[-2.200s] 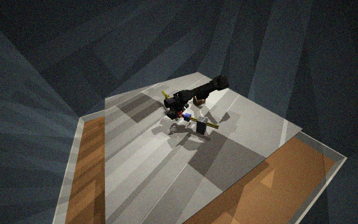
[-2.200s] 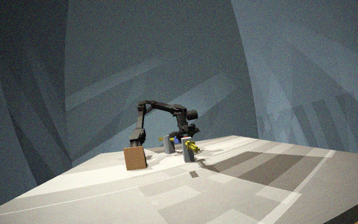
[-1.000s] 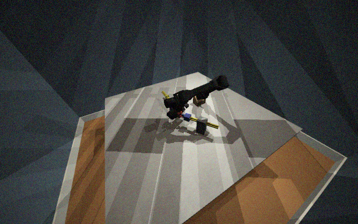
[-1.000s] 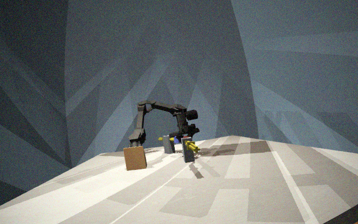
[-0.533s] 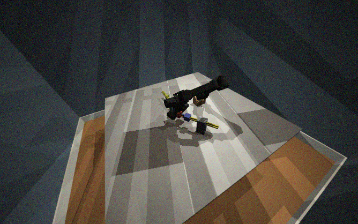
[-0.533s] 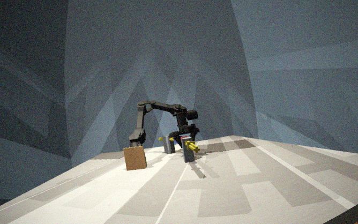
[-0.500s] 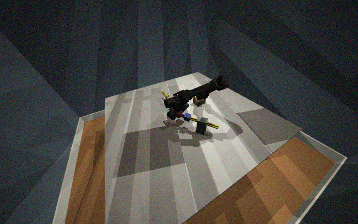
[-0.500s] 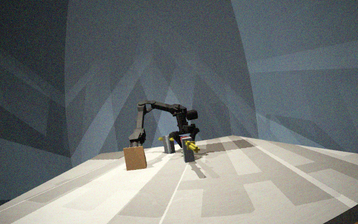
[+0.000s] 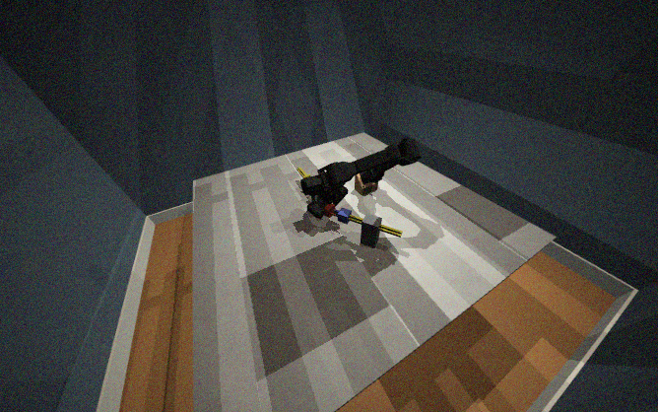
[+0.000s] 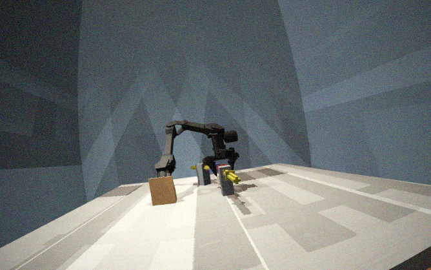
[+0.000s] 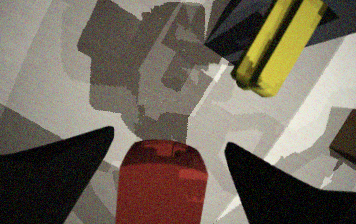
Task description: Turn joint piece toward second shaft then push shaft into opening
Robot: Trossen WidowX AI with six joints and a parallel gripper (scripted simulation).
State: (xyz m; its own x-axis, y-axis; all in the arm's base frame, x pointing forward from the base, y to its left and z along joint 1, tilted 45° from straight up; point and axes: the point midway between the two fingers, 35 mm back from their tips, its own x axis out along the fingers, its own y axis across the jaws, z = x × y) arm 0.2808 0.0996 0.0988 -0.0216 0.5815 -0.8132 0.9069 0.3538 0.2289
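My gripper tip is now 20 mm to the right of the red joint piece and 30 mm below it.
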